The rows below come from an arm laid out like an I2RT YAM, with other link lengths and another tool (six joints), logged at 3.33 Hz.
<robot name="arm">
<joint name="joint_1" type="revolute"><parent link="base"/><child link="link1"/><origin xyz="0.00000 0.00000 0.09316" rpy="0.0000 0.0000 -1.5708"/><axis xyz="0 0 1"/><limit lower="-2.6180" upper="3.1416"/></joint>
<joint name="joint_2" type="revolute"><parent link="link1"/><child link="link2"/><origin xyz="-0.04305 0.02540 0.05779" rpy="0.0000 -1.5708 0.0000"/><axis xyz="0 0 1"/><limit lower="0.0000" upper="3.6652"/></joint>
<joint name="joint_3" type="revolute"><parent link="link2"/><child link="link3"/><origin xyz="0.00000 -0.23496 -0.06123" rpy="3.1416 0.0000 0.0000"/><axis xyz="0 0 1"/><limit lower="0.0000" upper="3.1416"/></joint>
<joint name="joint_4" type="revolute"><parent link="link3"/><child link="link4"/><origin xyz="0.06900 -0.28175 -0.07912" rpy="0.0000 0.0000 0.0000"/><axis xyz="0 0 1"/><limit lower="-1.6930" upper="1.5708"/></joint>
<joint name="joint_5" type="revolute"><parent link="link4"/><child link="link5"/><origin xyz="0.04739 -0.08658 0.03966" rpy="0.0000 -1.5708 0.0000"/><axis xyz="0 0 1"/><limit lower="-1.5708" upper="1.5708"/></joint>
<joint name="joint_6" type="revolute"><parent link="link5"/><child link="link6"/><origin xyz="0.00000 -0.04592 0.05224" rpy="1.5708 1.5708 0.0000"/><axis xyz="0 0 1"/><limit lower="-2.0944" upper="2.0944"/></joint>
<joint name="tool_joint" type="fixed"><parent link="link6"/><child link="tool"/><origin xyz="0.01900 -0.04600 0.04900" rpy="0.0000 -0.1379 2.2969"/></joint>
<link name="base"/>
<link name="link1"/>
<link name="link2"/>
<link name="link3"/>
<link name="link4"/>
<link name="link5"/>
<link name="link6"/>
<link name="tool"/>
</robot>
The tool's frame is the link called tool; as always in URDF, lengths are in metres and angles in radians.
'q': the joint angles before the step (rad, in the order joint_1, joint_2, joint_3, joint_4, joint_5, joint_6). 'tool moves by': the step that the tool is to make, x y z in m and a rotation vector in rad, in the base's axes. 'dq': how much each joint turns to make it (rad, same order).
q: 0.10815, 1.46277, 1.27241, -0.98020, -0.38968, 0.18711
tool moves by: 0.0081, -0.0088, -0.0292, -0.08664, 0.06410, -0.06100
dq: -0.00487, 0.05171, -0.01382, 0.00108, 0.09425, 0.02527
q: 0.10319, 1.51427, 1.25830, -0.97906, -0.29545, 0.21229
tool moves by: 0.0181, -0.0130, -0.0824, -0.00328, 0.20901, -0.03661
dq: -0.04048, 0.23493, 0.00009, 0.02616, -0.01450, -0.00042
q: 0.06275, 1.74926, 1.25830, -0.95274, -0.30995, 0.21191
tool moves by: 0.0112, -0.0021, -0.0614, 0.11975, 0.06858, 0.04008
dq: -0.03460, 0.20243, -0.00009, 0.11408, -0.12855, -0.06893
